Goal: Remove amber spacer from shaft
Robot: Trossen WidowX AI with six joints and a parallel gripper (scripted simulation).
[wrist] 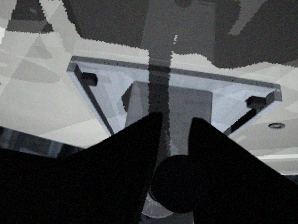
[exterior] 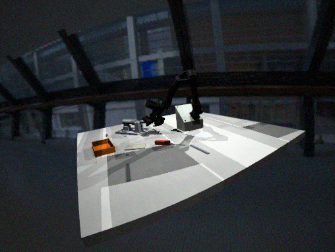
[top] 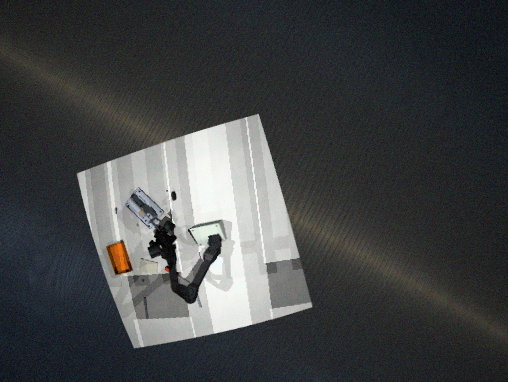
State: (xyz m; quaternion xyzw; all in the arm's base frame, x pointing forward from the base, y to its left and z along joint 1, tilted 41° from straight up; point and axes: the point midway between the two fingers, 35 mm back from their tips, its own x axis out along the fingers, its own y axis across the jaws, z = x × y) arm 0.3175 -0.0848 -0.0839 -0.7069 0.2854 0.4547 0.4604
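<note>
My gripper tip is 4 cm short of the thin shaft, 5 cm to the left of it and 3 cm below it. From my gripper tip the other things lie so: cream card: 17 cm ahead, 24 cm to the left, 5 cm below; dark object: 13 cm behind, 16 cm to the right, 3 cm below; spacer: 8 cm ahead, 11 cm to the right, 2 cm above.
</note>
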